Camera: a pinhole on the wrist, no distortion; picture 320 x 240 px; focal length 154.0 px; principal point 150.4 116.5 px. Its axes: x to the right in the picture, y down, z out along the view. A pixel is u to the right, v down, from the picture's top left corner.
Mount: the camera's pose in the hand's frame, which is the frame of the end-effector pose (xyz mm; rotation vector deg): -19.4 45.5 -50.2 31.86 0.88 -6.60
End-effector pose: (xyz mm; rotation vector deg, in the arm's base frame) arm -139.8 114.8 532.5 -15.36 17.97 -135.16
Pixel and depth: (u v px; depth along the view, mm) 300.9 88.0 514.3
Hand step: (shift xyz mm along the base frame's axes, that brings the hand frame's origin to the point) -471.1 -113.6 452.1
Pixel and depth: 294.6 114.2 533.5
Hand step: -417.3 -172.2 492.8
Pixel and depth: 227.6 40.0 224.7
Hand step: -147.9 61.8 134.3
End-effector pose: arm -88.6 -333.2 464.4 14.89 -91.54 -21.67
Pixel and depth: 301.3 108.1 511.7
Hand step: -394.4 -429.2 298.3
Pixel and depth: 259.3 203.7 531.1
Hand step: -565.4 -121.9 321.0
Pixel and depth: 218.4 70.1 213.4
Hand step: -104.9 -137.3 3.2
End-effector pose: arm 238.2 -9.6 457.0 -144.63 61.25 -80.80
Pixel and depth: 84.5 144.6 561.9
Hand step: 366.1 125.4 -421.0
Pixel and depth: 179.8 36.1 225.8
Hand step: 157.8 109.9 24.4
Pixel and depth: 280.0 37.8 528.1
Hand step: 586.5 93.5 326.9
